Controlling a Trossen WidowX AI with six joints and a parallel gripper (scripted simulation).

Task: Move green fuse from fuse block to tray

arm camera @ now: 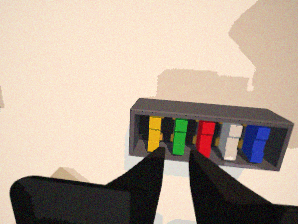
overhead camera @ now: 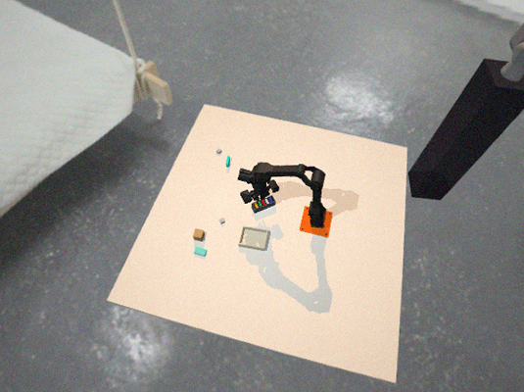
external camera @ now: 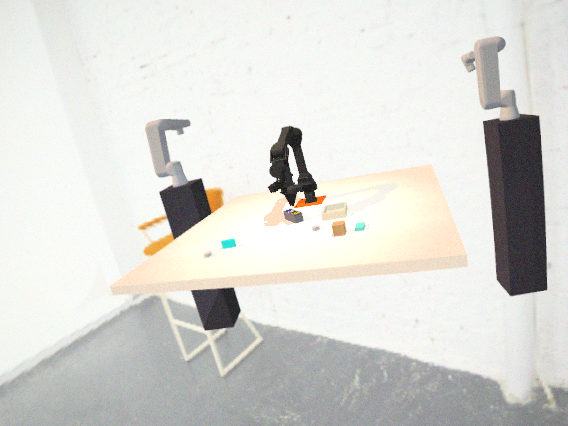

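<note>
The green fuse is 5 cm below my gripper tip. From my gripper tip the other things lie so: tray 1 cm ahead, 19 cm to the left, 7 cm below; brown block 28 cm ahead, 20 cm to the left, 5 cm below.
</note>
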